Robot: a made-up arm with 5 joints. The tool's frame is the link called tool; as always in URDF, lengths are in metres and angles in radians.
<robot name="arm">
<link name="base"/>
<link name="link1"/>
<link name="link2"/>
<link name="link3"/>
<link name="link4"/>
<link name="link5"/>
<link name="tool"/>
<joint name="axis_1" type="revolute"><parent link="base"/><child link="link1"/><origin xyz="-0.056 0.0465 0.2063" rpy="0 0 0"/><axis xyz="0 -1 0"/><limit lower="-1.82" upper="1.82"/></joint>
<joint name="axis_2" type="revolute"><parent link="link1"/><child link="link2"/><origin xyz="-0.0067 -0.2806 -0.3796" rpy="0 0 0"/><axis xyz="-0.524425 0.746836 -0.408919"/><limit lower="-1.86" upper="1.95"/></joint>
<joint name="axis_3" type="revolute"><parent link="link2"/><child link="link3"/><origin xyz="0.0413 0.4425 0.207" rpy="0 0 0"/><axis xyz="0.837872 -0.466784 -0.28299"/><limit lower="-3.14" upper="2.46"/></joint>
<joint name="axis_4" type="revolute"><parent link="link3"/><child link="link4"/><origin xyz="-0.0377 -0.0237 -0.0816" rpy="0 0 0"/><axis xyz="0 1 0"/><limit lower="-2.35" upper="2.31"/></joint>
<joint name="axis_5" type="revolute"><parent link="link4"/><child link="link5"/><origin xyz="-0.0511 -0.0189 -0.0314" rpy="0 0 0"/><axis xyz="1 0 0"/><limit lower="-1.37" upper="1.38"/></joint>
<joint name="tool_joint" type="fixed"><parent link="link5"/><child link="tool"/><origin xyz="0.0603 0.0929 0.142" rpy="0 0 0"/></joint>
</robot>
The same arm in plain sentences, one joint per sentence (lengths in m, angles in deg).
The arm has five revolute joints in a row. What follows holds with every joint at zero, and every direction is one of the base frame's.
Joint 1 lies 0.056 m along -x and 0.0465 m along +y and 0.2063 m along +z from the base frame's origin and rotates about -y, from -104.28 to 104.28 deg.
Joint 2 lies 0.0067 m along -x and 0.2806 m along -y and 0.3796 m along -z from joint 1 and rotates about the direction (-0.524425, 0.746836, -0.408919), from -106.57 to 111.73 deg.
Joint 3 lies 0.0413 m along +x and 0.4425 m along +y and 0.207 m along +z from joint 2 and rotates about the direction (0.837872, -0.466784, -0.28299), from -179.91 to 140.95 deg.
Joint 4 lies 0.0377 m along -x and 0.0237 m along -y and 0.0816 m along -z from joint 3 and rotates about +y, from -134.65 to 132.35 deg.
Joint 5 lies 0.0511 m along -x and 0.0189 m along -y and 0.0314 m along -z from joint 4 and rotates about +x, from -78.5 to 79.07 deg.
The tool frame, which is the frame that the pose is given for, lies 0.0603 m along +x and 0.0929 m along +y and 0.142 m along +z from joint 5; its axes are parallel to the base frame's.

